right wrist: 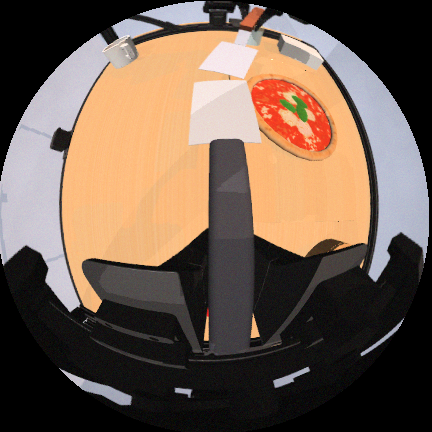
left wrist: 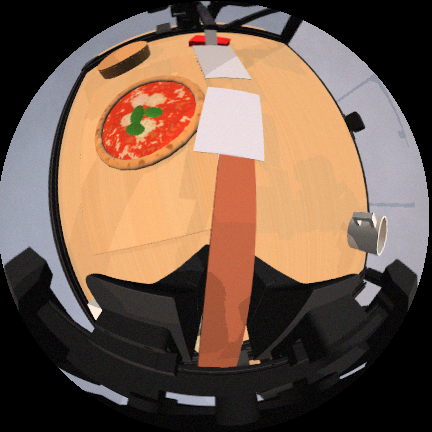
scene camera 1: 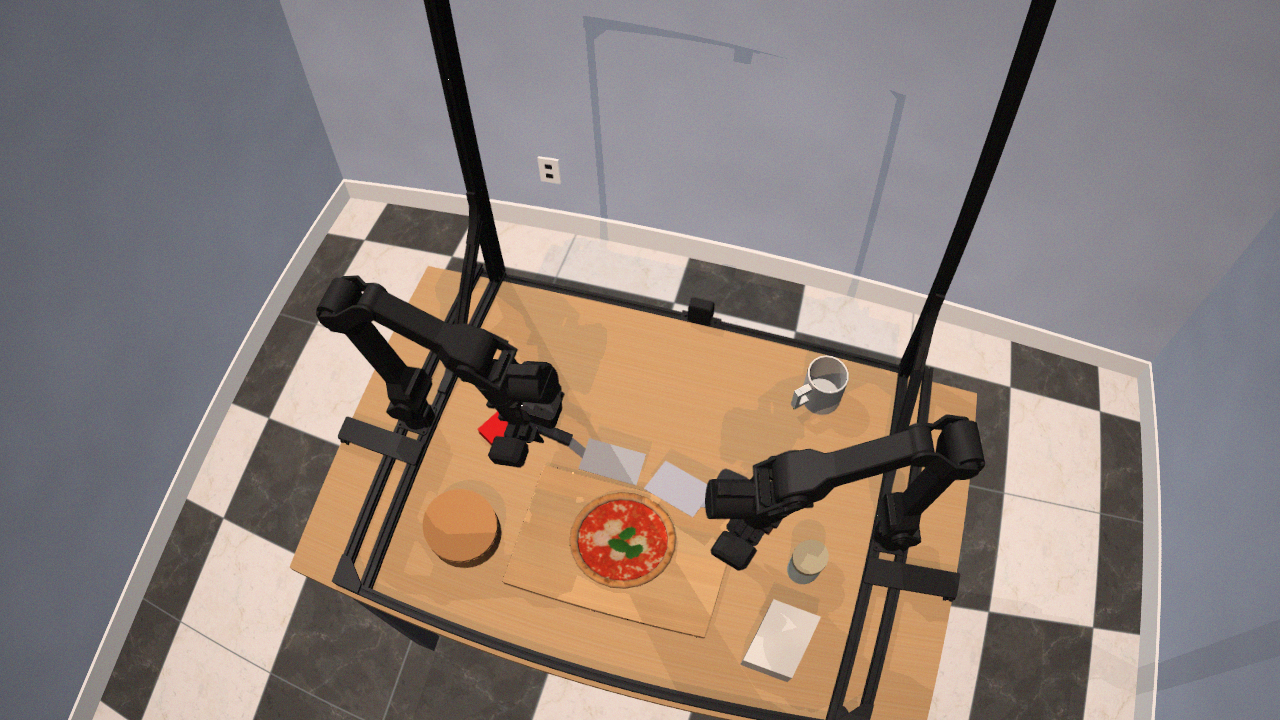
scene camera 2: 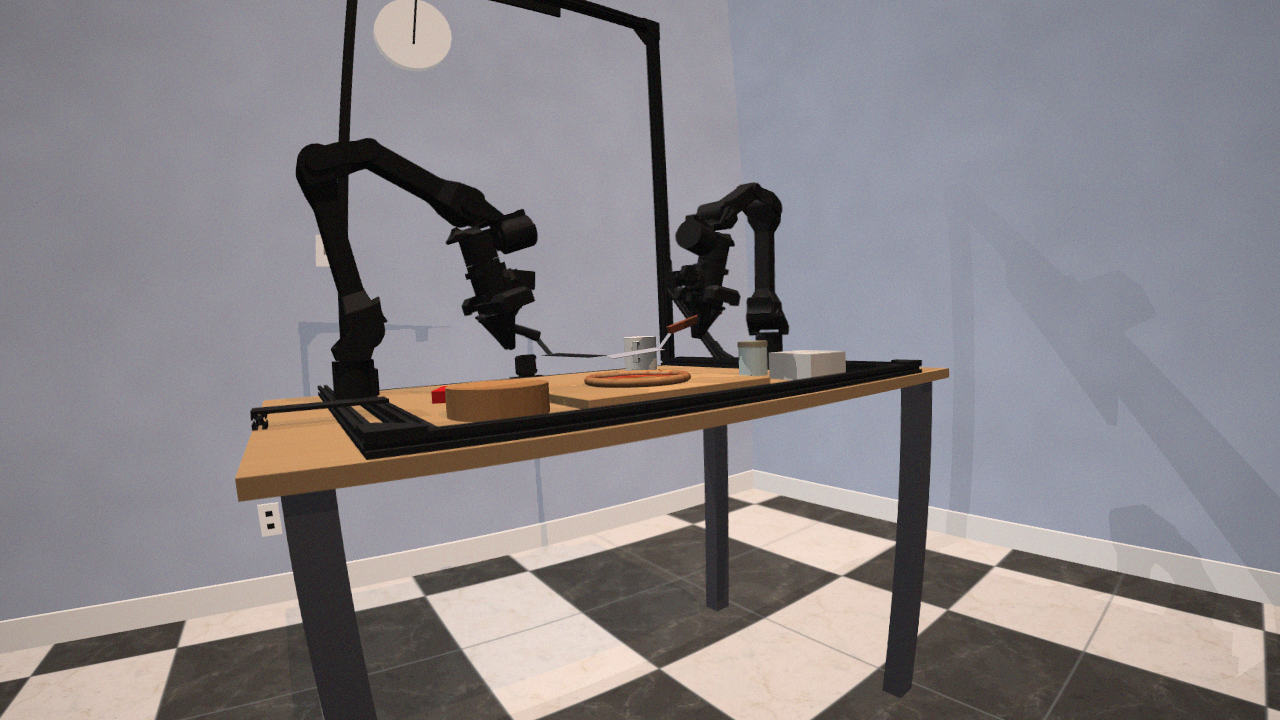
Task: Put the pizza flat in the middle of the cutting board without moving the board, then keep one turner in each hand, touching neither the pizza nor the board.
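Note:
The pizza (scene camera 1: 623, 540) (scene camera 2: 637, 378) (left wrist: 150, 122) (right wrist: 295, 117) lies flat near the middle of the wooden cutting board (scene camera 1: 554, 564) (scene camera 2: 572, 394). My left gripper (scene camera 2: 704, 326) (left wrist: 222, 250) is shut on the orange-brown handle of one turner (scene camera 1: 677, 488) (left wrist: 232, 210) (right wrist: 229, 59). My right gripper (scene camera 2: 508, 340) (right wrist: 222, 232) is shut on the dark handle of the other turner (scene camera 1: 613, 461) (left wrist: 222, 62) (right wrist: 230, 200). In scene camera 2 both pale blades hang above the board's height, apart from the pizza. The left fingertips are hidden in scene camera 1.
A round wooden block (scene camera 1: 460, 526) (scene camera 2: 497, 400) stands left of the board. A red block (scene camera 1: 491, 428) (scene camera 2: 438, 394) lies near the right arm. A grey mug (scene camera 1: 825, 385) stands at the back right. A lidded jar (scene camera 1: 809, 558) and a white box (scene camera 1: 781, 639) (scene camera 2: 807, 364) stand right of the board.

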